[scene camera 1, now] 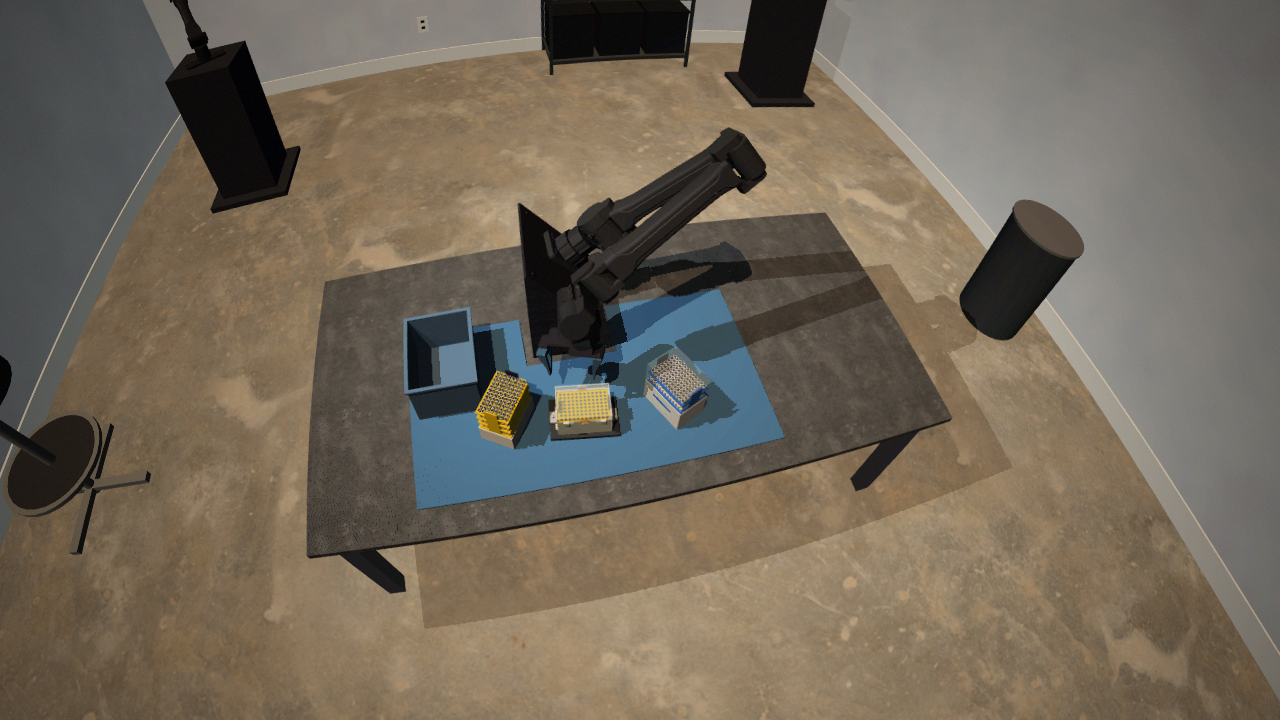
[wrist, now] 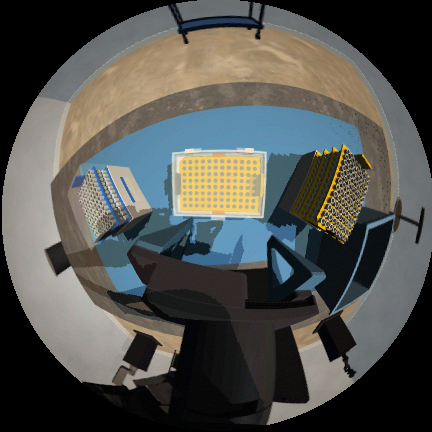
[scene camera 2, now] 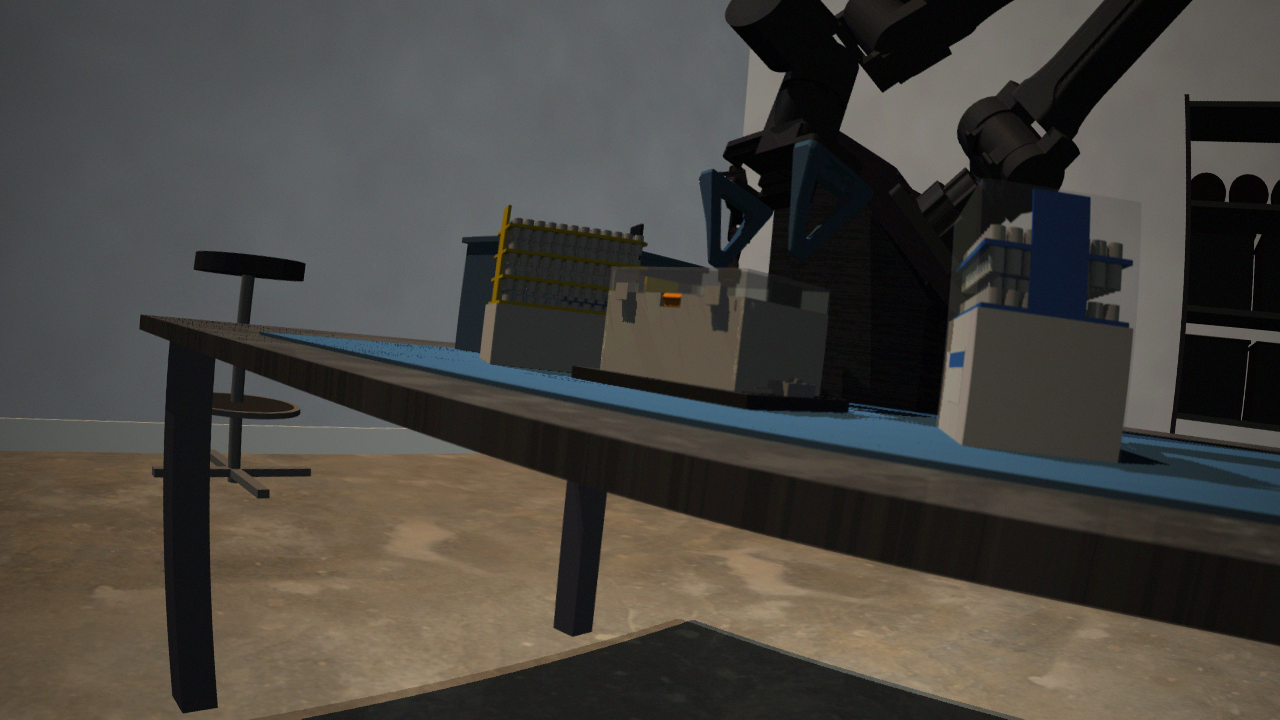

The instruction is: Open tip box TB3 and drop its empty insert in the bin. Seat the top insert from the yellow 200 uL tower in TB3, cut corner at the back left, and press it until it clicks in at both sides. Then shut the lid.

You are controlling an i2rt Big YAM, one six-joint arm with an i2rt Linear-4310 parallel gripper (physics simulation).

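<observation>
Tip box TB3 (scene camera 1: 586, 424) (scene camera 2: 671, 340) stands on a dark base between the two towers. Its clear lid (scene camera 2: 778, 288) is down over the yellow insert (scene camera 1: 583, 404) (wrist: 218, 184), whose holes look empty. The yellow tower (scene camera 1: 503, 402) (scene camera 2: 572, 264) (wrist: 345, 197), a stack of tip-filled inserts on a pale base, stands beside it, on the bin's side. The blue-grey bin (scene camera 1: 440, 400) (scene camera 2: 474, 286) (wrist: 345, 250) stands behind the yellow tower; its floor shows bare in scene camera 1. My gripper (scene camera 2: 759, 258) (wrist: 232, 230) is open and empty, above and behind TB3, apart from it.
A blue tower (scene camera 1: 677, 380) (scene camera 2: 1038, 385) (wrist: 117, 200) with a clear cover stands on TB3's other side. All stand on the blue mat (scene camera 1: 501, 479) on the dark table (scene camera 1: 358, 447), though the bin is partly off the mat. A stool (scene camera 1: 53, 461) and a dark cylinder (scene camera 1: 1020, 273) stand on the floor.
</observation>
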